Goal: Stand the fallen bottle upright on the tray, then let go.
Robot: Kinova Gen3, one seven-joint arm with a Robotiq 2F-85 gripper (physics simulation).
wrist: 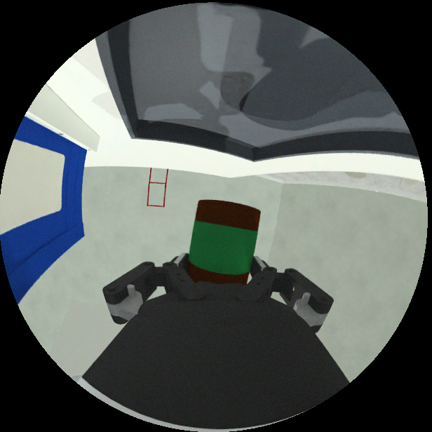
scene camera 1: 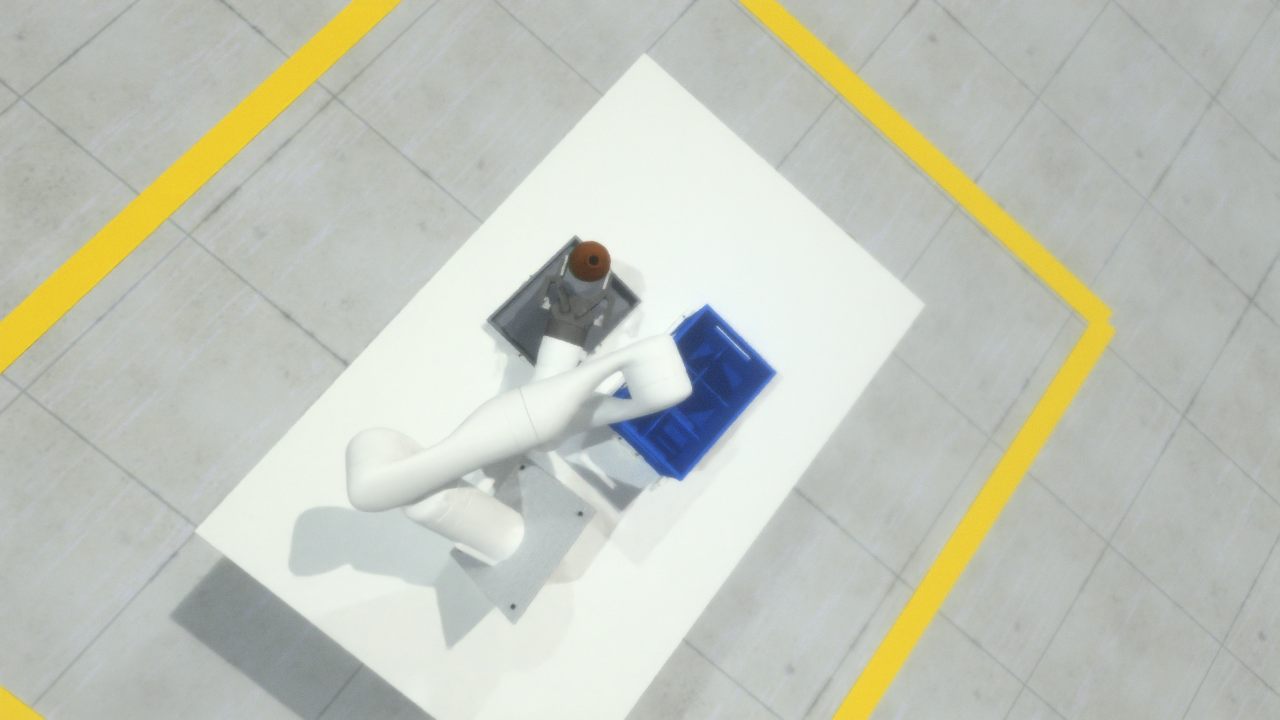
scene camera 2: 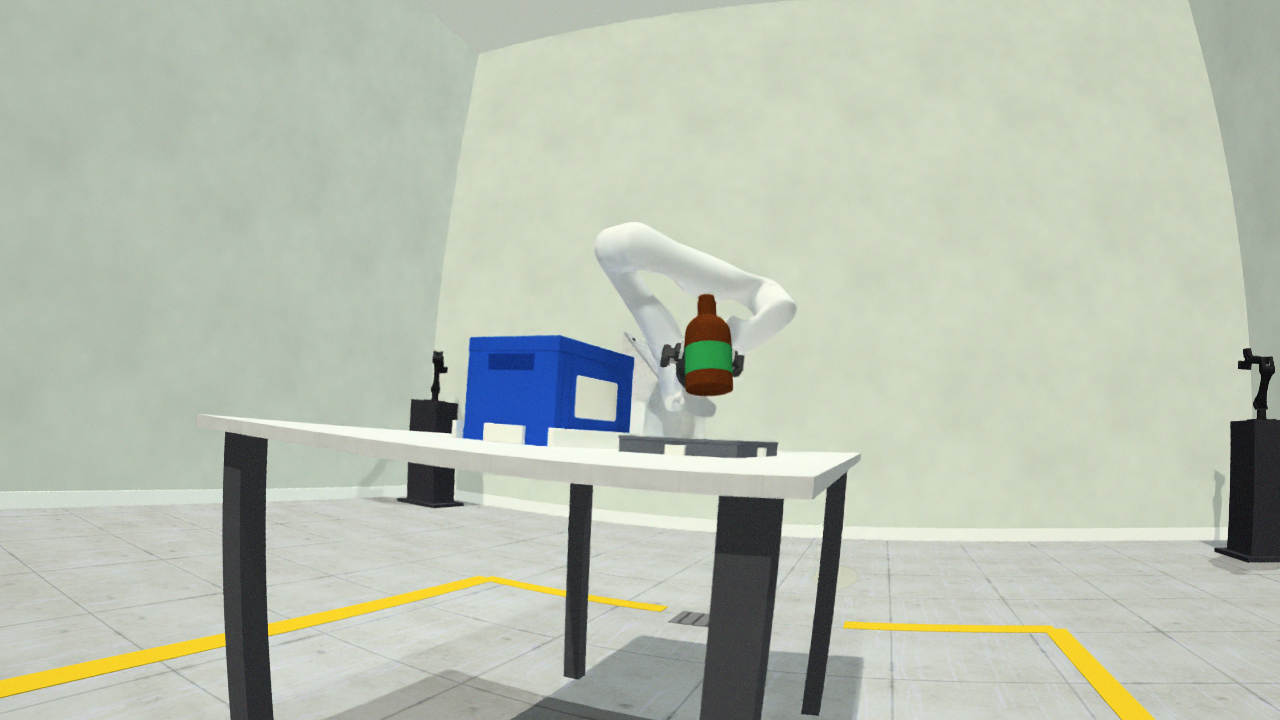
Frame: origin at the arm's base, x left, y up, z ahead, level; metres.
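Seen in the pictures: gripper, between the fingertips: (scene camera 2: 708, 350); arm's base, origin of its link: (scene camera 1: 502, 535).
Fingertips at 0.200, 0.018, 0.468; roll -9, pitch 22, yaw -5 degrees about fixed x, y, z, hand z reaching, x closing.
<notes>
Pixels of each thing's top centre, then the offset from my fingertips to it, as dx, dy, dz.
- brown bottle with a green label, centre of its top: (scene camera 2: 709, 293) (scene camera 1: 595, 249) +0.000, +0.091, +0.001
- dark grey tray, centre of its top: (scene camera 2: 705, 439) (scene camera 1: 565, 309) -0.016, -0.139, -0.067
- tall blue compartment bin, centre of its top: (scene camera 2: 555, 347) (scene camera 1: 694, 390) -0.299, +0.010, -0.054
The brown bottle with a green label (scene camera 1: 589, 260) (scene camera 2: 708, 353) (wrist: 223, 247) is held in the air, close to upright with its neck up. My gripper (scene camera 1: 586, 281) (scene camera 2: 708, 362) (wrist: 219, 262) is shut on the bottle's body from the side, one finger on each side. The dark grey tray (scene camera 1: 521, 315) (scene camera 2: 716, 447) (wrist: 170, 75) lies on the table below. In scene camera 2 a clear gap shows between the bottle's base and the tray. In the wrist view the bottle's neck is hidden behind the gripper.
A tall blue compartment bin (scene camera 1: 729, 425) (scene camera 2: 514, 394) (wrist: 74, 195) stands on the white table (scene camera 1: 760, 223) (scene camera 2: 358, 443) beside the tray, partly under my arm in scene camera 1. Low white blocks stand at the bin's foot. My arm's base plate (scene camera 1: 554, 505) is on the same table.
</notes>
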